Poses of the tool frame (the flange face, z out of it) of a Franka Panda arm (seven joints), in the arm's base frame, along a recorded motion.
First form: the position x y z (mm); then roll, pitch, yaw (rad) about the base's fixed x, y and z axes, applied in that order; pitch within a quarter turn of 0, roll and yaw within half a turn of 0.
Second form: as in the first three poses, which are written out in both.
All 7 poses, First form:
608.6 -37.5 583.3 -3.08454 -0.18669 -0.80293
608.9 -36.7 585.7 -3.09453 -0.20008 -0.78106
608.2 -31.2 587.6 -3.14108 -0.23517 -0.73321
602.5 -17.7 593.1 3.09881 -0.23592 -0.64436
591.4 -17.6 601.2 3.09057 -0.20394 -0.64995
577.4 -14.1 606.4 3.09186 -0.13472 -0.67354
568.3 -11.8 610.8 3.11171 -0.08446 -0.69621
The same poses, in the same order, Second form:
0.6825 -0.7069 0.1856 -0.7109 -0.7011 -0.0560 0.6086 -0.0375 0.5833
0.6960 -0.6900 0.1987 -0.6966 -0.7160 -0.0461 0.6089 -0.0367 0.5857
0.7226 -0.6508 0.2330 -0.6692 -0.7431 -0.0005 0.6082 -0.0312 0.5876
0.7773 -0.5840 0.2337 -0.6081 -0.7927 0.0416 0.6025 -0.0177 0.5931
0.7796 -0.5926 0.2025 -0.6126 -0.7888 0.0499 0.5914 -0.0176 0.6012
0.7745 -0.6181 0.1343 -0.6282 -0.7765 0.0493 0.5774 -0.0141 0.6064
0.7645 -0.6390 0.0844 -0.6430 -0.7653 0.0298 0.5683 -0.0118 0.6108

